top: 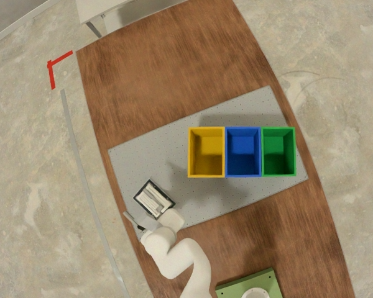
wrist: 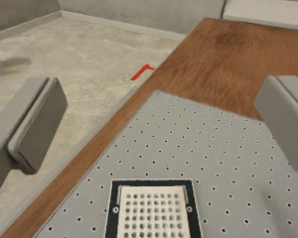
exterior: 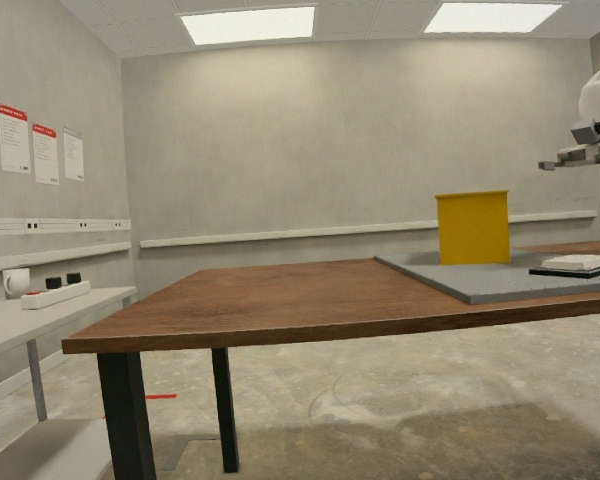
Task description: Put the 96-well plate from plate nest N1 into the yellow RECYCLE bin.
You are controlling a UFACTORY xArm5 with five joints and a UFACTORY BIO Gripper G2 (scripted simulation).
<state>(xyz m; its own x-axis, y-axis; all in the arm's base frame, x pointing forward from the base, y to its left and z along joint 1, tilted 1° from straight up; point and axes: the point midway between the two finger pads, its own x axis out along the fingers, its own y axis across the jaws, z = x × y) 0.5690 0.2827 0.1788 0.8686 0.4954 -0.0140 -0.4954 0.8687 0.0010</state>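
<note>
The white 96-well plate is 200 mm below my hand. Round my hand: black plate nest 210 mm below; then blue bin 60 mm ahead, 410 mm to the right, 130 mm below; then yellow bin 110 mm ahead, 290 mm to the right, 130 mm below.
</note>
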